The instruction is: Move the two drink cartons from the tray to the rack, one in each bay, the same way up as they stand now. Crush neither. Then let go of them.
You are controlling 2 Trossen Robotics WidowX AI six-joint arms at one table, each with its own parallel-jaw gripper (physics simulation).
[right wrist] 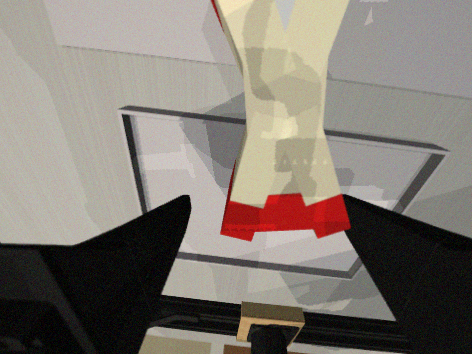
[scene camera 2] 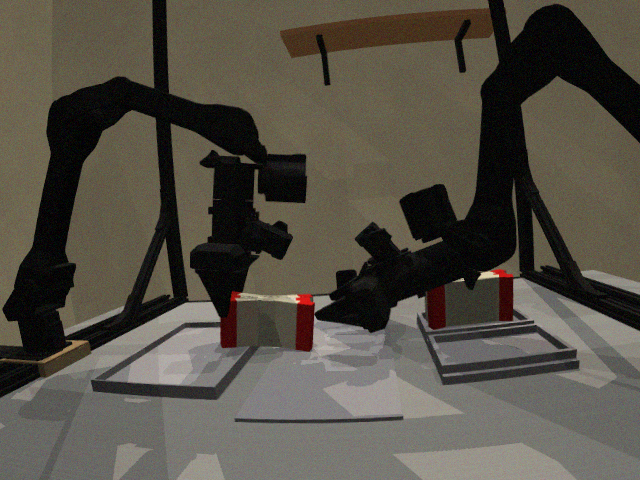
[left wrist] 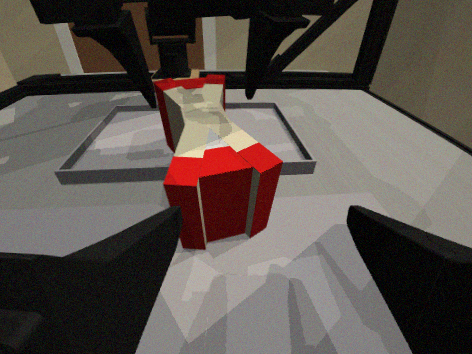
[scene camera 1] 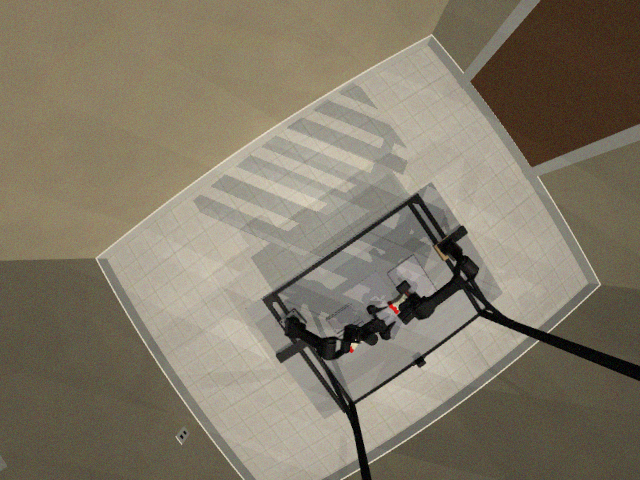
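Where they show: left gripper, fingertip midpoint: (scene camera 2: 323,306) (left wrist: 264,214) (scene camera 1: 391,314); right gripper, fingertip midpoint: (right wrist: 262,201) (scene camera 2: 230,308) (left wrist: 203,101) (scene camera 1: 409,294); left arm's base, origin of the base link: (scene camera 1: 292,322); right arm's base, origin of the base link: (right wrist: 267,333) (scene camera 2: 45,349) (left wrist: 175,74) (scene camera 1: 446,247).
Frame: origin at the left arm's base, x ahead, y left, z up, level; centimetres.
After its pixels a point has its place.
Observation:
One drink carton (scene camera 2: 278,322) @[x 47.4, y -25.9, z 0.3 cm] (scene camera 1: 399,302) @[x 47.6, y -26.8, z 3.5 cm] (left wrist: 226,195) @[x 43.1, y -27.9, z 0.9 cm] (right wrist: 285,100) @[x 48.8, y -27.2, z 3.6 cm], cream with red ends, is upright and spans the rim of the tray (scene camera 2: 155,390) @[x 61.0, y -13.8, z -3.6 cm] (left wrist: 115,176) @[x 52.6, y -18.6, z -3.7 cm] (right wrist: 250,265) @[x 69.0, y -27.8, z -3.1 cm]; I cannot tell whether it touches anything below. My right gripper (left wrist: 202,101) @[x 54.5, y -27.7, z 2.4 cm] (right wrist: 262,201) @[x 54.5, y -27.7, z 2.4 cm] is open, its fingers on either side of this carton's far end in the left wrist view. My left gripper (scene camera 2: 323,305) @[x 41.0, y -29.4, z 1.2 cm] (left wrist: 264,214) @[x 41.0, y -29.4, z 1.2 cm] is open and empty, just short of the near end. The other carton (scene camera 2: 473,304) @[x 19.2, y -26.6, z -0.4 cm] (scene camera 1: 353,347) @[x 15.5, y -28.8, z 3.5 cm] stands upright in the rear bay of the rack (scene camera 2: 509,363) @[x 21.2, y -11.7, z -3.0 cm], partly behind my left arm. The front bay is empty.
A thin pale mat (scene camera 2: 310,408) @[x 42.7, y -9.5, z -4.0 cm] lies between the tray and the rack. Black frame posts (scene camera 2: 164,155) @[x 78.2, y -63.1, z 33.6 cm] and rails (scene camera 1: 341,248) @[x 43.7, y 12.5, z -2.4 cm] surround the table. The two grippers are close together above the middle. A wooden shelf (scene camera 2: 387,33) is on the wall behind.

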